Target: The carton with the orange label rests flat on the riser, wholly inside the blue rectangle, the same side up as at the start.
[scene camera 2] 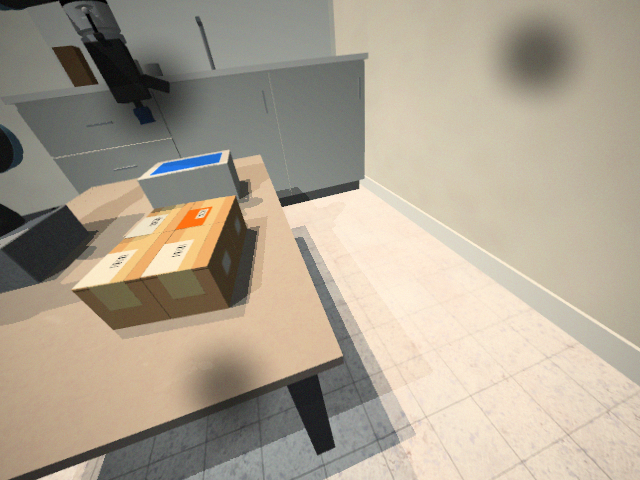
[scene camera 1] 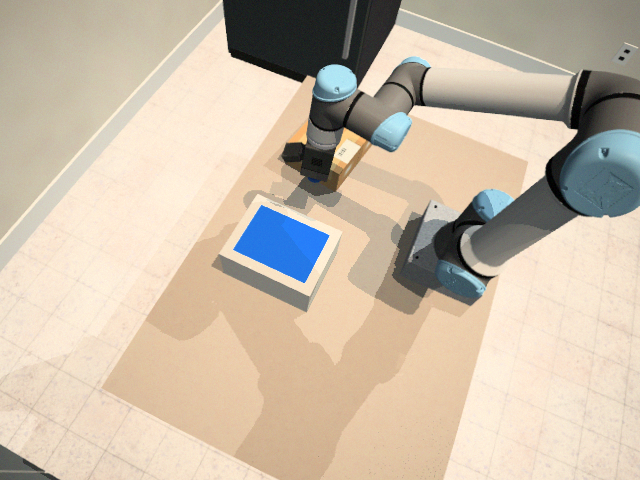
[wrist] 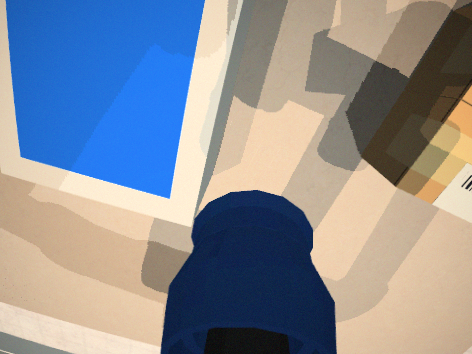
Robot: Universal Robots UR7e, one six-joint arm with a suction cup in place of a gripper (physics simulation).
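Observation:
The carton with the orange label lies flat, label up, in a block of cartons on the table; it is at the riser end, on the right in scene camera 2. The arm hides its label in scene camera 1. The pale riser stands apart from the block, and its blue rectangle has no carton on it. My suction gripper is open, with nothing on its blue cup, high above the table and clear of riser and cartons.
White-labelled cartons touch the orange-labelled one in the block. The grey base block stands on the table. A dark fridge and grey cabinets stand beyond the table.

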